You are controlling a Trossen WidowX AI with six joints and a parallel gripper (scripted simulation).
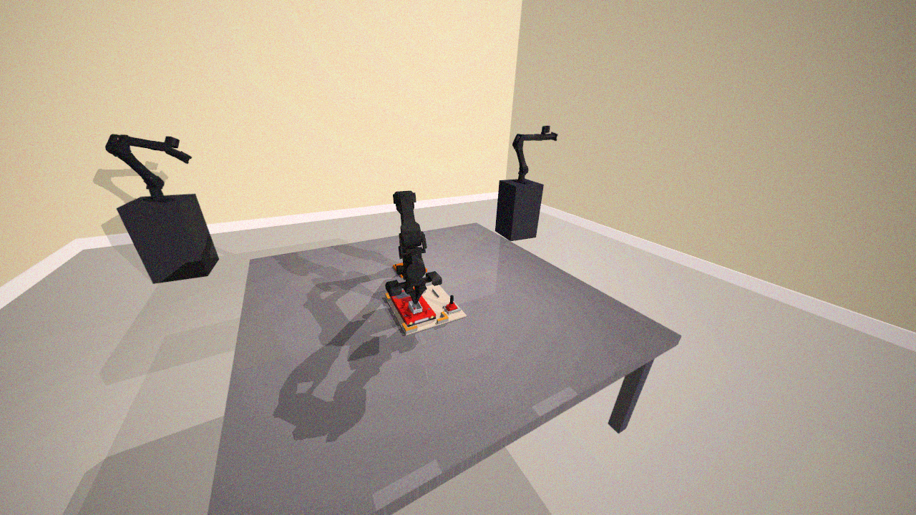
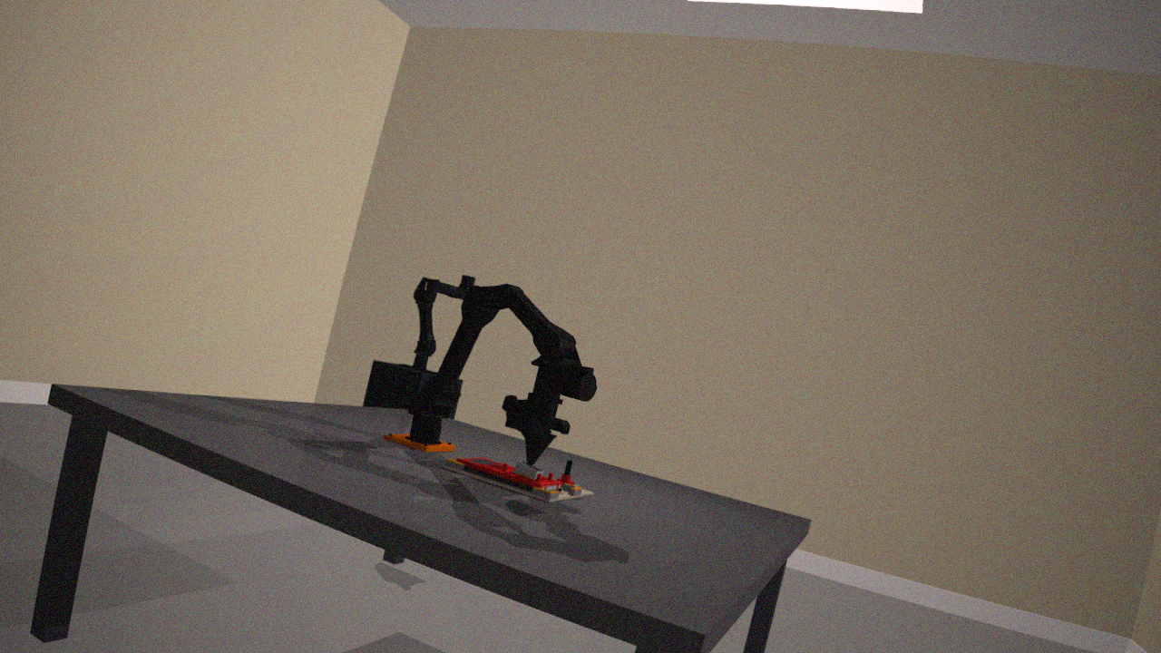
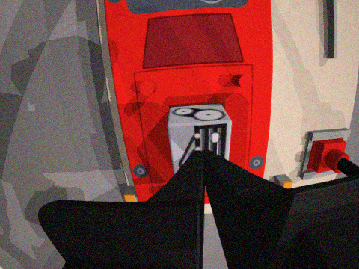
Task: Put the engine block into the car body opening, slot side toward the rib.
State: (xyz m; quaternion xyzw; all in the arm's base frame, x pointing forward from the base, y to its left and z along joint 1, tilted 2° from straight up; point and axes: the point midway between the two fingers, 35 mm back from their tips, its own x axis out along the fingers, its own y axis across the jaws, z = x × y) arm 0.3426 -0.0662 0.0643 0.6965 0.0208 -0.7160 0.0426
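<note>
Now: gripper tip 20 mm above the engine block.
</note>
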